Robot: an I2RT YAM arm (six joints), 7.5 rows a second.
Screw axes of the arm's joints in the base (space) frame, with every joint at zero. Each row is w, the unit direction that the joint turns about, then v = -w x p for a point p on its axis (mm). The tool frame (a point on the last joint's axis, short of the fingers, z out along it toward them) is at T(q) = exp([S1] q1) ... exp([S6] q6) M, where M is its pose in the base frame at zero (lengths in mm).
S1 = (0, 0, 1, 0.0, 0.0, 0.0)
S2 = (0, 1, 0, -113.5, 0.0, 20.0)
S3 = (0, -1, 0, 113.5, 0.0, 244.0)
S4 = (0, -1, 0, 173.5, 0.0, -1.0)
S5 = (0, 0, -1, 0.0, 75.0, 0.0)
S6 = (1, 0, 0, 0.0, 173.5, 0.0)
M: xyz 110.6 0.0 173.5 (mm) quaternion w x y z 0.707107 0 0.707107 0
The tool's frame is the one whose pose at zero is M.
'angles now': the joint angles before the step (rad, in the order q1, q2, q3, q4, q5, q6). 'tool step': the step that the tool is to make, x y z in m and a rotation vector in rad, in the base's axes. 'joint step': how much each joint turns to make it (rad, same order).
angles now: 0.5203 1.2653 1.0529 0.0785 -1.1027 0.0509
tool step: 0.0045 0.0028 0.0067 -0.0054 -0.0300 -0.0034
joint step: 0.0011 0.0219 0.0467 -0.0383 0.0072 -0.0414
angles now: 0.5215 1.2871 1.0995 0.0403 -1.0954 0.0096
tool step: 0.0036 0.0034 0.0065 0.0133 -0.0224 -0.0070
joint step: 0.0046 0.0173 0.0279 0.0190 0.0115 0.0040
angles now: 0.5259 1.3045 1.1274 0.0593 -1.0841 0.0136
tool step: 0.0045 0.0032 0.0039 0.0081 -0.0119 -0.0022
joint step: 0.0019 0.0209 0.0247 0.0132 0.0040 0.0031
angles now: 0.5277 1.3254 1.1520 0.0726 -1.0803 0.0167
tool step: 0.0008 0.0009 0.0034 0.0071 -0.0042 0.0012
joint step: 0.0012 0.0047 0.0117 0.0076 -0.0003 0.0085
